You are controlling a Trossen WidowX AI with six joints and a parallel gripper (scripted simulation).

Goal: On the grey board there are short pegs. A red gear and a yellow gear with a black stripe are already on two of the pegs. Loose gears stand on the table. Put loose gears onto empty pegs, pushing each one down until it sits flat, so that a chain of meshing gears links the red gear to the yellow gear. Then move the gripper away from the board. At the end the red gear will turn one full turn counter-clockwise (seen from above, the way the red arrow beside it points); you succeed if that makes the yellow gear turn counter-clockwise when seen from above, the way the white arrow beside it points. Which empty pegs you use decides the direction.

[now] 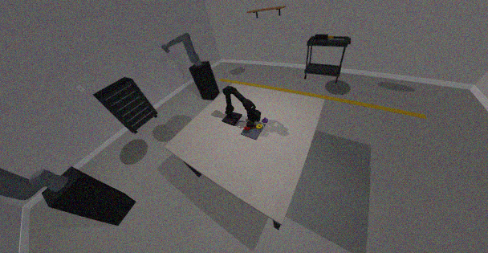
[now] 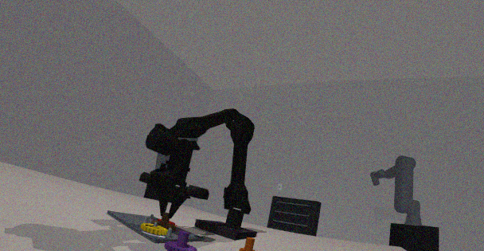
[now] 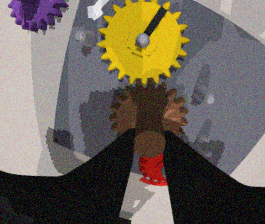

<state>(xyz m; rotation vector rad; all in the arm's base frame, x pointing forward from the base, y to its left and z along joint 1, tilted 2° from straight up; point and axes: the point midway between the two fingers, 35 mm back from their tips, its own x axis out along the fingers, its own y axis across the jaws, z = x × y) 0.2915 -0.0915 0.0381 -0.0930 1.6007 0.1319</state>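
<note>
Right now my gripper tip is 10 mm above the brown gear. Also, from my gripper tip: purple gear 110 mm to the left, 90 mm ahead, 20 mm below; then small orange gear 220 mm to the left, 50 mm behind, 20 mm below; then red gear 50 mm behind, 30 mm to the right, 20 mm below.
</note>
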